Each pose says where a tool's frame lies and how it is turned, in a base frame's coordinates. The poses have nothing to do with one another.
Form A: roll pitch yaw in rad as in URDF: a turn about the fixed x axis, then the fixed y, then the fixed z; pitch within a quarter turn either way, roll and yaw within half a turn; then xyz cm.
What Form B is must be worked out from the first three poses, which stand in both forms.
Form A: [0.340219 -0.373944 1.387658 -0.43 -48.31 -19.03]
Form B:
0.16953 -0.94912 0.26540 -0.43
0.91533 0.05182 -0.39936 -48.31
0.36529 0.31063 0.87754 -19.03
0 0 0 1

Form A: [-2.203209 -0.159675 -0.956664 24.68 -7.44 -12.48]
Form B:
0.56892 -0.40918 0.71337 24.68
-0.80688 -0.44543 0.38800 -7.44
0.15900 -0.79634 -0.58357 -12.48
0 0 0 1

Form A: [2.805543 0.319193 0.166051 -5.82 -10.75 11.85]
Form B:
0.93643 0.25810 -0.23767 -5.82
0.15694 -0.91398 -0.37419 -10.75
-0.31380 0.31310 -0.89638 11.85
0 0 0 1

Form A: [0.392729 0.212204 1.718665 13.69 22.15 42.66]
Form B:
-0.14403 -0.92566 0.34987 13.69
0.96690 -0.05639 0.24884 22.15
-0.21061 0.37413 0.90314 42.66
0 0 0 1

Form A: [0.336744 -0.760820 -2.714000 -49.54 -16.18 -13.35]
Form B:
-0.65906 0.59871 0.45518 -49.54
-0.30034 -0.76438 0.57054 -16.18
0.68952 0.23931 0.68359 -13.35
0 0 0 1

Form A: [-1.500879 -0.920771 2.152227 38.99 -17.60 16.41]
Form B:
-0.33239 -0.49453 -0.80309 38.99
0.50576 0.62526 -0.59435 -17.60
0.79607 -0.60373 0.04228 16.41
0 0 0 1

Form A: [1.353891 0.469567 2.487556 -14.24 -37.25 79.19]
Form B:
-0.70773 -0.48164 0.51685 -14.24
0.54254 0.09805 0.83428 -37.25
-0.45250 0.87087 0.19192 79.19
0 0 0 1

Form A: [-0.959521 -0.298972 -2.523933 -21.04 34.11 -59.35]
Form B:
-0.77907 0.13573 0.61206 -21.04
-0.55344 -0.60756 -0.56972 34.11
0.29454 -0.78259 0.54845 -59.35
0 0 0 1

